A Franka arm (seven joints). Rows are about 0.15 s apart.
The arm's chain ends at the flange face. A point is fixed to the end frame.
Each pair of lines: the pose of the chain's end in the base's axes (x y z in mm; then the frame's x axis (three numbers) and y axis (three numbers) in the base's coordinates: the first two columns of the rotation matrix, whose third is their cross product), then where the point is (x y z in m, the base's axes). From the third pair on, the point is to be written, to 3 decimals.
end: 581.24, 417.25, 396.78, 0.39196, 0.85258, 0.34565, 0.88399, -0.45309, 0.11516
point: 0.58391 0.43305 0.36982
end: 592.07, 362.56, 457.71, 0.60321, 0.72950, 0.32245, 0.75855, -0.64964, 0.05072
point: 0.59658 0.37788 0.43072
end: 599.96, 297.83, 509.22, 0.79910, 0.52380, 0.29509, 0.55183, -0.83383, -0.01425
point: 0.607 0.312 0.482
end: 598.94, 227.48, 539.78, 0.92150, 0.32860, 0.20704, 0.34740, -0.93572, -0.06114
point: 0.606 0.240 0.512
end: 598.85, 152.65, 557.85, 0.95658, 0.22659, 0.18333, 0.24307, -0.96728, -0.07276
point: 0.607 0.165 0.530
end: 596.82, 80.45, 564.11, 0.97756, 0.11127, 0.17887, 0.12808, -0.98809, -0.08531
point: 0.606 0.092 0.536
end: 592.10, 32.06, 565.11, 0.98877, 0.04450, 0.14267, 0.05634, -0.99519, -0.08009
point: 0.601 0.043 0.537
